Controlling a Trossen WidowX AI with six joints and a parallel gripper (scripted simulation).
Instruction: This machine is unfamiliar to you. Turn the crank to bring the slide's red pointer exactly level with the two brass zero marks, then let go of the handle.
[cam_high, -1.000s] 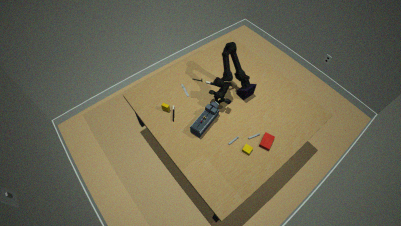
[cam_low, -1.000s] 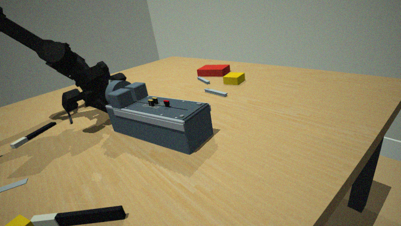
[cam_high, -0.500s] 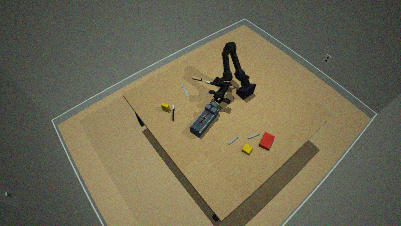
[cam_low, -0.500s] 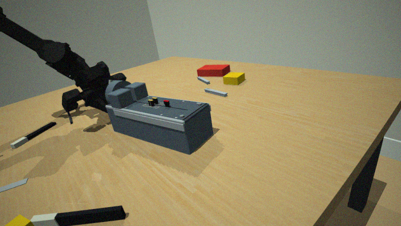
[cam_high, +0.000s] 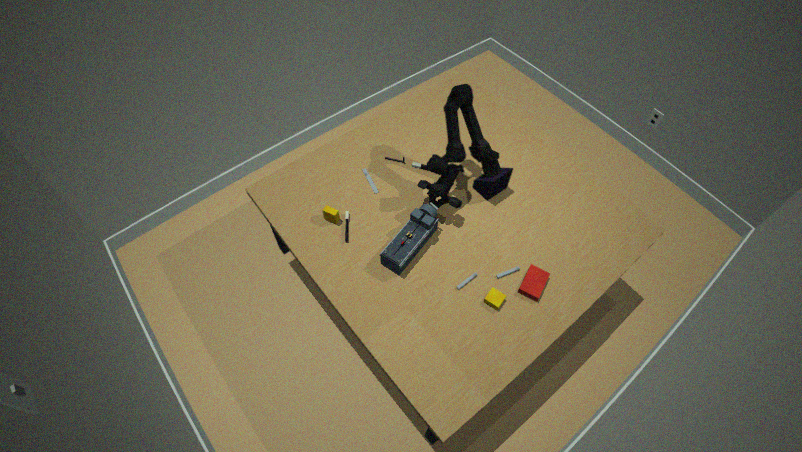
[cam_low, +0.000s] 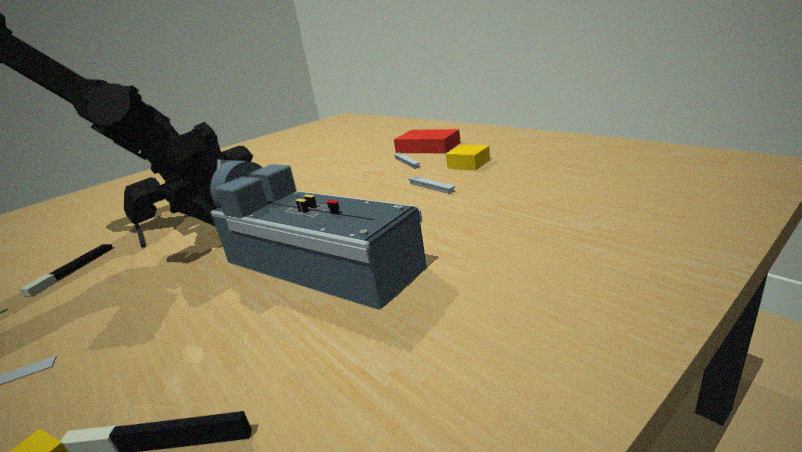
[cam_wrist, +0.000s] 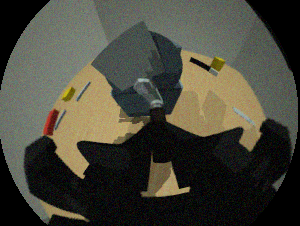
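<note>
My gripper tip is now 3 cm below the dark crank handle, 2 cm past it and 1 cm to the left of it. Also, from my gripper tip: red pointer: 19 cm ahead, 9 cm to the left, 5 cm above; red block: 46 cm to the left, 17 cm behind, 2 cm below; grey bar: 29 cm to the right, 12 cm ahead, 4 cm below.
</note>
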